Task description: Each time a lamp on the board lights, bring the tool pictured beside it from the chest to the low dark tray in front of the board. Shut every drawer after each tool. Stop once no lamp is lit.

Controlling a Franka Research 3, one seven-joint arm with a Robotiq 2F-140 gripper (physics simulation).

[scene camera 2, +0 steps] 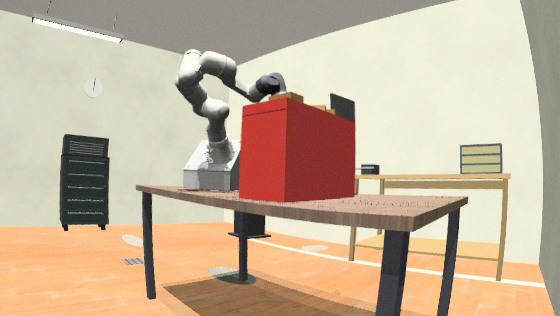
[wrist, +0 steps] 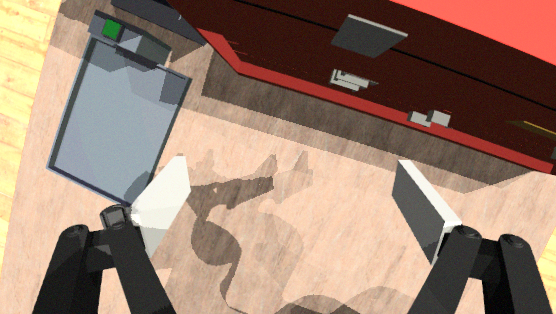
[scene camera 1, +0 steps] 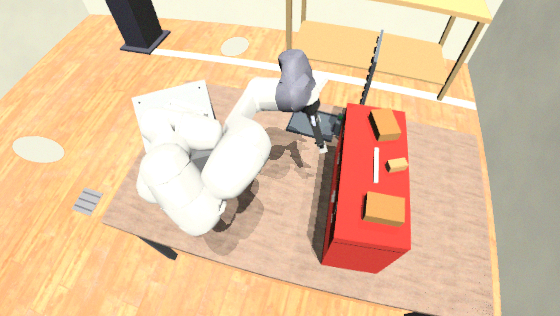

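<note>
The red chest (scene camera 1: 356, 150) (scene camera 2: 320, 155) (wrist: 500, 25) stands on the table. Its shaded front shows several grey handles, one low grey handle (wrist: 352, 80) among them, and no drawer stands visibly out. The low dark tray (scene camera 1: 302, 122) (wrist: 115, 125) lies by the chest's far front corner, and no tool shows in it. The board (scene camera 1: 371, 70) (scene camera 2: 342, 107) stands upright beyond the chest; its lamps and pictures are hidden. My gripper (scene camera 1: 322, 134) (wrist: 290, 176) is open and empty, above the table in front of the chest, with the tray to its left in the wrist view.
A green block (wrist: 111, 29) sits at the tray's chest-side end. On the chest's top lie two large tan boxes (scene camera 1: 385, 125) (scene camera 1: 384, 208), a small tan block (scene camera 1: 397, 165) and a white bar (scene camera 1: 376, 165). A wooden bench (scene camera 1: 370, 52) (scene camera 2: 435, 177) stands behind the table.
</note>
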